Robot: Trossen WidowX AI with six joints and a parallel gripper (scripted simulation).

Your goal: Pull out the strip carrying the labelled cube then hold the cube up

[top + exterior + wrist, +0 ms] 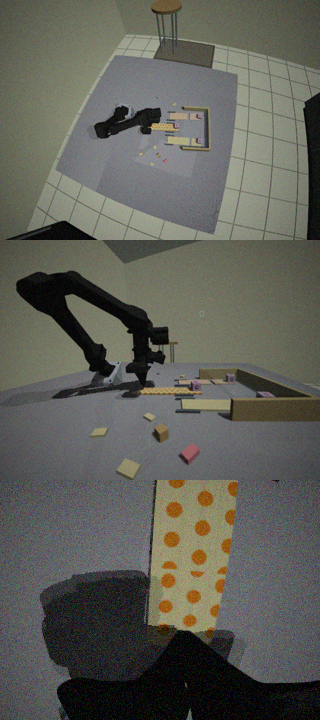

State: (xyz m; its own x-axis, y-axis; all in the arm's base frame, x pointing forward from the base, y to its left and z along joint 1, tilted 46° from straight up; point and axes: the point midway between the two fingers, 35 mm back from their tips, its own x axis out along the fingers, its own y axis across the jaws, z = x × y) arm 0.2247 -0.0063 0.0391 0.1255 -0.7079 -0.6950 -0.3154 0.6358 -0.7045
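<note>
Right now my gripper tip is 9 cm short of the dotted strip, 3 cm to the right of it and 2 cm above it. Also, from my gripper tip: pink block (21 cm ahead, 20 cm to the right, 2 cm below); then tan cube (15 cm ahead, 18 cm to the right, 2 cm below).
</note>
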